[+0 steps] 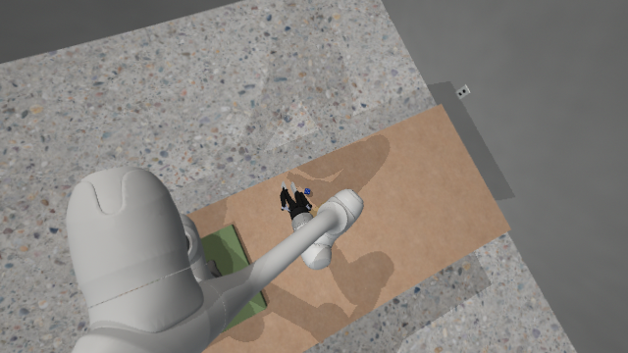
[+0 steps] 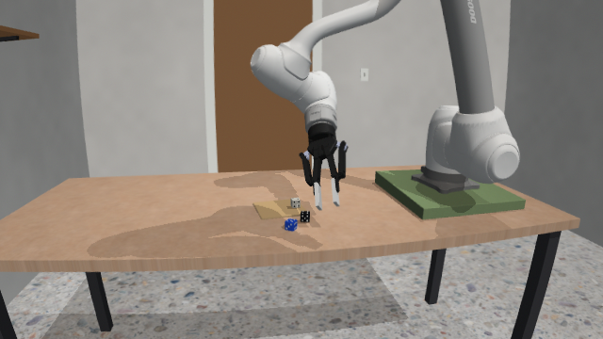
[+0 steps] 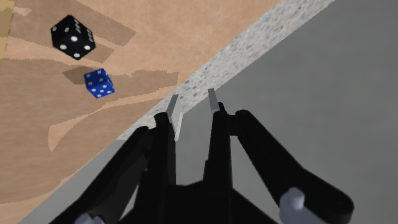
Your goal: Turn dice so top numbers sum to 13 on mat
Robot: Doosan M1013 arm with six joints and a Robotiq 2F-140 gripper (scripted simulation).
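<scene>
Now: hand 70 mm short of the blue die, 60 mm to the left of it and 90 mm above it. From my hand the other things lie so: white die 10 mm ahead, 210 mm to the right, 90 mm below; tan mat 60 mm ahead, 210 mm to the right, 100 mm below; black die 20 mm ahead, 100 mm to the right, 90 mm below.
</scene>
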